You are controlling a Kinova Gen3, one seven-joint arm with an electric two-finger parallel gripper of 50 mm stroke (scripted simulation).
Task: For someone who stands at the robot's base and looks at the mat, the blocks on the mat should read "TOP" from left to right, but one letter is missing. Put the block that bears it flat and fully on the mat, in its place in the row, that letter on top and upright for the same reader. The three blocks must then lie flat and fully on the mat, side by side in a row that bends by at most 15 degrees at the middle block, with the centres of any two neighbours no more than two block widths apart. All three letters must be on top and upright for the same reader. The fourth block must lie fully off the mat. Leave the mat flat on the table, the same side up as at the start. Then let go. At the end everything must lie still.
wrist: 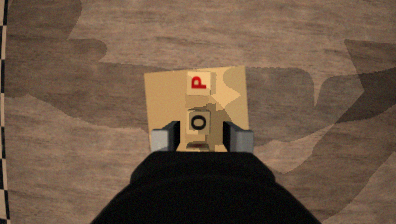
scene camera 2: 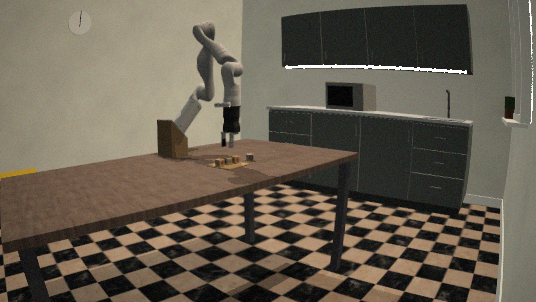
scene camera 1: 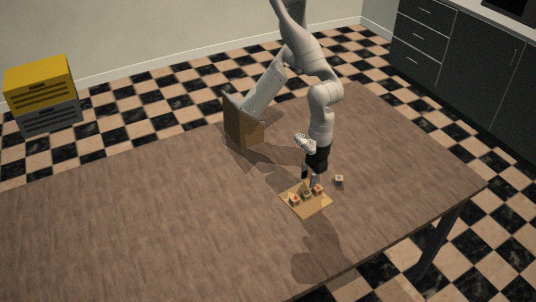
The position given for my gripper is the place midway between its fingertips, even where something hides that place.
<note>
In view: my gripper (wrist: 201,132) and a tan mat (scene camera 1: 306,209).
The tan mat shows as well in the wrist view (wrist: 166,97).
</note>
